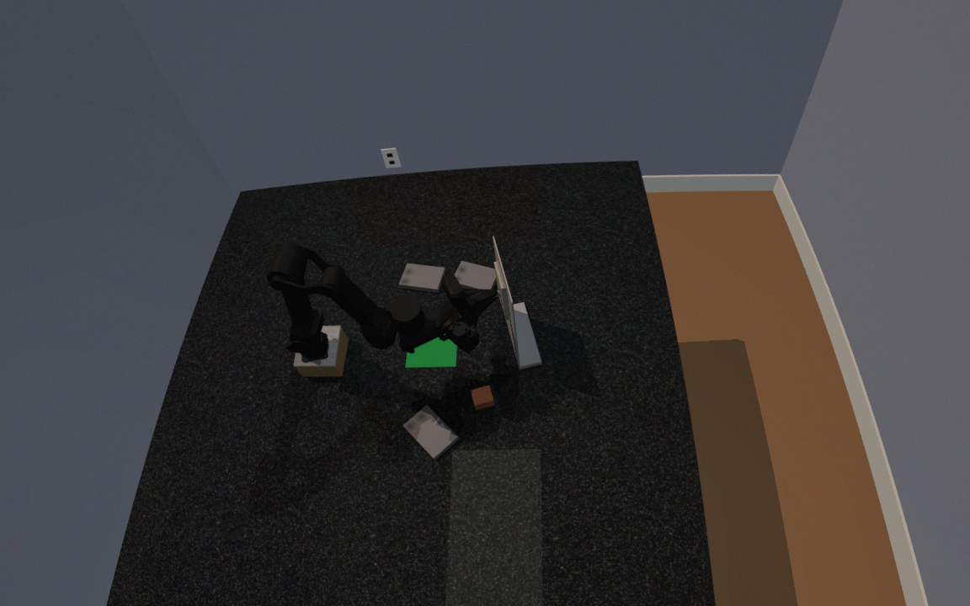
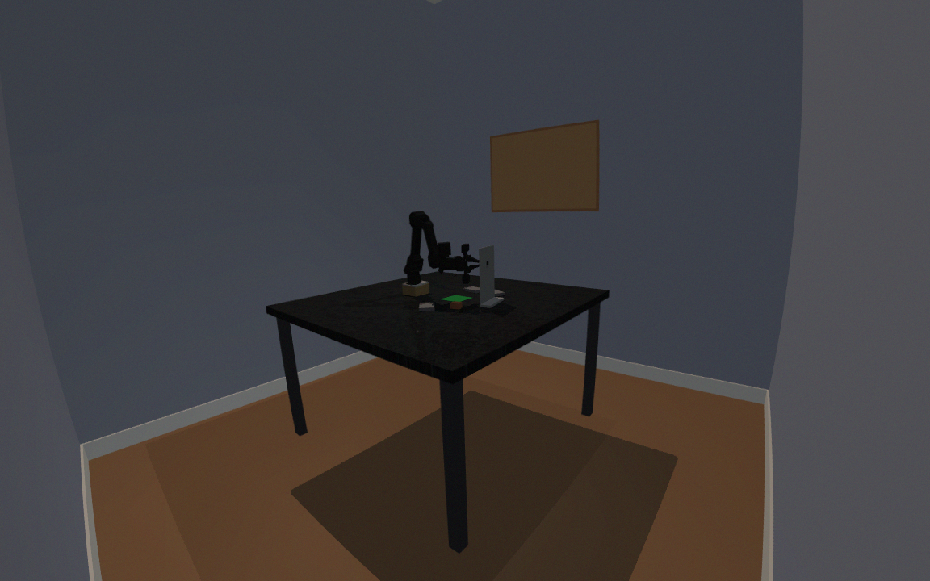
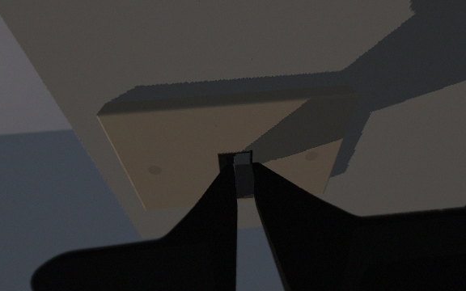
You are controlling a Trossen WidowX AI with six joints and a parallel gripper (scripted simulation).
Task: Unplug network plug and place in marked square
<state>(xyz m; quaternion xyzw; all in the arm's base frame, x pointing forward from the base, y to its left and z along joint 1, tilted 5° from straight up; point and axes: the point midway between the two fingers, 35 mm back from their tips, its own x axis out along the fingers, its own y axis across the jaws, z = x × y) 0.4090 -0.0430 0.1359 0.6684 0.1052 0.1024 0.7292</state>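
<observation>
Now: gripper tip 17 cm past the green marked square, 3 cm to the right of it and 19 cm above it. Also, from my gripper tip: grey network plug (right at my gripper tip); upright panel (2 cm ahead, 7 cm below); orange block (7 cm behind, 14 cm to the right, 18 cm below).
</observation>
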